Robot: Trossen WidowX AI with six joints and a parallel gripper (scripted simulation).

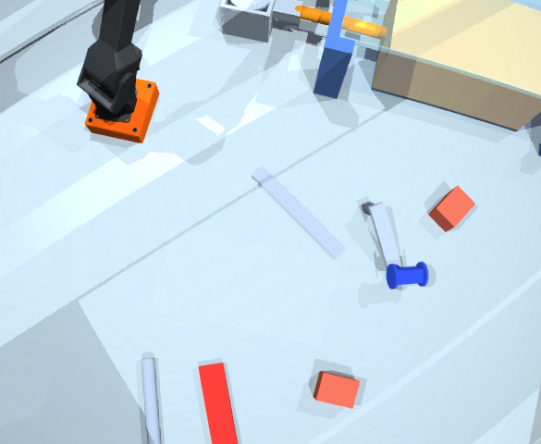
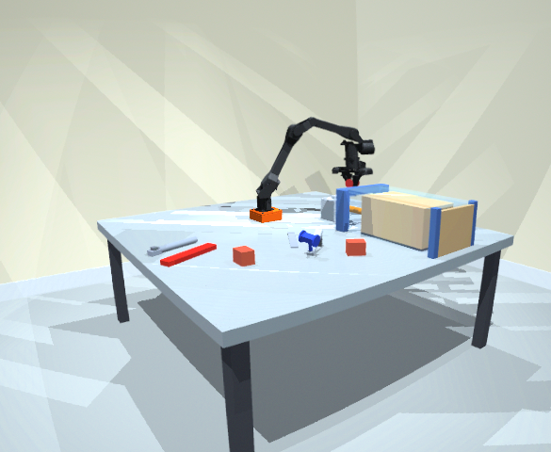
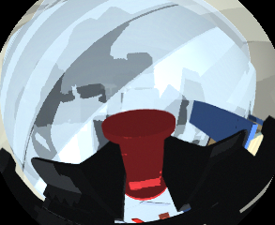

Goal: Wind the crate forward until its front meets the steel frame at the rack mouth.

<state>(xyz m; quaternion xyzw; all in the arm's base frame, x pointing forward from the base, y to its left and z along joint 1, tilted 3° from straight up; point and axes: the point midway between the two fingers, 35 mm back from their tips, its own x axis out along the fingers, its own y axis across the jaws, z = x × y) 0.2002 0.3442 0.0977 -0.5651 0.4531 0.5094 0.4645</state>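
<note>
My gripper tip is 40 mm to the left of the grey crank handle and 10 mm above it. Round my gripper tip: red knob 20 mm above; round winch 30 mm behind, 110 mm to the right, 90 mm below; blue steel frame 150 mm ahead, 110 mm to the right, 10 mm below.
</note>
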